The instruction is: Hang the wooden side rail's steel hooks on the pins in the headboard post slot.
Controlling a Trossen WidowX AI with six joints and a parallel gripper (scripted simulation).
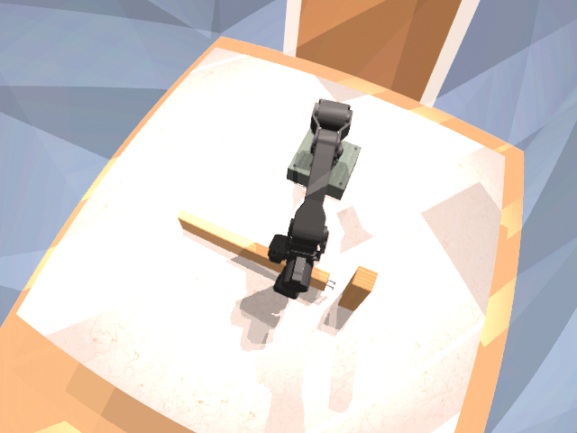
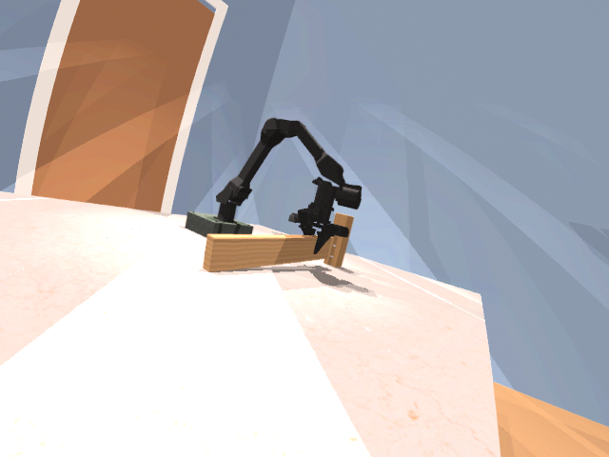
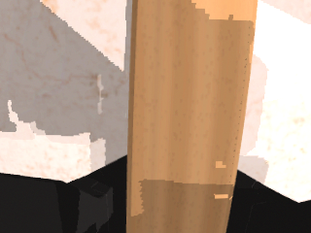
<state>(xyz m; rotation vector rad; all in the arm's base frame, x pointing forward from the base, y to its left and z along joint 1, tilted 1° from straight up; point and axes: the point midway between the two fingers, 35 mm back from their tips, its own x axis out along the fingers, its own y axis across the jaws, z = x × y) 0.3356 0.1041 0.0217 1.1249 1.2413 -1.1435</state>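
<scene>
My gripper tip is now 150 mm to the right of the headboard post, 40 mm below it and 20 mm past it.
</scene>
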